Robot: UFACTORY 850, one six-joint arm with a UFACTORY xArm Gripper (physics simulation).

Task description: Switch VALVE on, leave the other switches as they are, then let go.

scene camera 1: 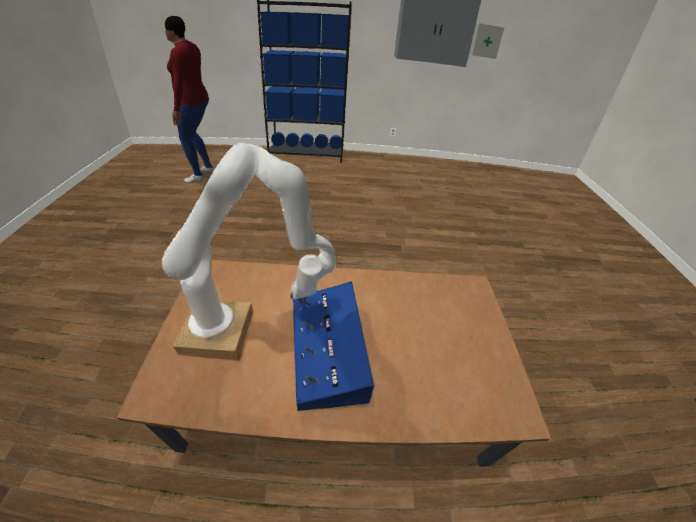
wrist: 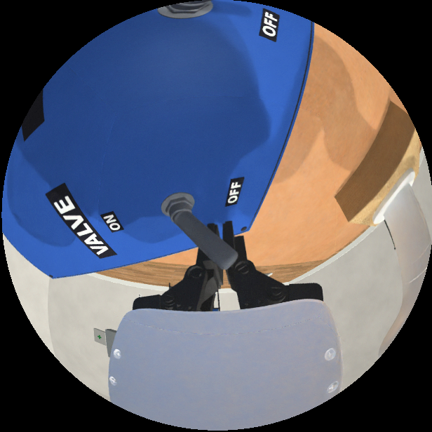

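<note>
The blue switch panel (scene camera 1: 345, 337) (wrist: 185, 125) stands on the table. Its VALVE label (scene camera 1: 324, 300) (wrist: 81, 220) is at the panel's far end in the scene view. The grey VALVE lever (wrist: 202, 235) leans toward its OFF label (wrist: 234, 191), away from its ON label (wrist: 111, 221). My gripper (scene camera 1: 297, 298) (wrist: 222, 236) is shut, with a thin gap between the fingers. The fingers are at the lever's OFF side, and the lever's outer part overlaps them in the wrist view. Whether they touch it, I cannot tell.
Three other levers (scene camera 1: 307, 325) (scene camera 1: 309, 351) (scene camera 1: 310, 380) stand in a row along the panel. The arm's base sits on a wooden block (scene camera 1: 238, 345) left of the panel on the table (scene camera 1: 438, 359). A person (scene camera 1: 188, 73) and a rack (scene camera 1: 261, 73) are beyond the table.
</note>
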